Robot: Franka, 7 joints.
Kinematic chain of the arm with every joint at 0, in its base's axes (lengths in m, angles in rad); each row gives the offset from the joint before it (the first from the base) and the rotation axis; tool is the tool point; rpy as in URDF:
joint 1: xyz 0 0 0.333 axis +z
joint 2: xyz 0 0 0 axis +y
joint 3: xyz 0 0 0.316 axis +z
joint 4: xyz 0.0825 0 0 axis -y
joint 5: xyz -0.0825 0 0.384 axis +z
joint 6: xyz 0 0 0 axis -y
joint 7: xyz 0.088 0 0 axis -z
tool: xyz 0 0 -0.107 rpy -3.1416 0 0
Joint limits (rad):
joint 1: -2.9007..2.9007
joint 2: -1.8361..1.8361
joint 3: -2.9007..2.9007
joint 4: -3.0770..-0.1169
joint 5: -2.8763..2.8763
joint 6: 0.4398..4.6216
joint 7: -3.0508..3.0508
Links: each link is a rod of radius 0.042 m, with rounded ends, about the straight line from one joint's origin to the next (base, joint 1, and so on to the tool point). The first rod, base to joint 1, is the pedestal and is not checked.
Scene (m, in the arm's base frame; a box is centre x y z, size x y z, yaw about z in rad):
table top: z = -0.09
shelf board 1: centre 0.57 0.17 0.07 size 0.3 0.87 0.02 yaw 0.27
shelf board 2: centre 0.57 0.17 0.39 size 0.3 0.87 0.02 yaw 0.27
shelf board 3: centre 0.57 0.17 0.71 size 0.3 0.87 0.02 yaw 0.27
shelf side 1: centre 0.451 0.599 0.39 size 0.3 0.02 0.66 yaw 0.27
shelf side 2: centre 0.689 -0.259 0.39 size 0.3 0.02 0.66 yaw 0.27
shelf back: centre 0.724 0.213 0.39 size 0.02 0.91 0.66 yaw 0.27
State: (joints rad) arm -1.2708 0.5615 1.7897 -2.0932 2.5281 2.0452 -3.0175
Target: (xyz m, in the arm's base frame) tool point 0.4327 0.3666 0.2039
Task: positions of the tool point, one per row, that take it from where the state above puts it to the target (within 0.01 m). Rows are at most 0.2 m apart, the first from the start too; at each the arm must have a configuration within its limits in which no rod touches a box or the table.
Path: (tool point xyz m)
1: 0.4012 0.3410 0.5931
2: 0.2346 0.4148 0.6089
3: 0.0603 0.4197 0.6075
4: -0.0890 0.3613 0.5903
5: -0.1886 0.2609 0.5619
6: -0.0990 0.3397 0.5711
7: 0.0126 0.4028 0.5431
8: 0.1266 0.4397 0.4700
9: 0.2215 0.4423 0.3559
10: 0.2798 0.4061 0.2169
11: 0.3575 0.3950 0.2110
12: 0.4327 0.3666 0.2039

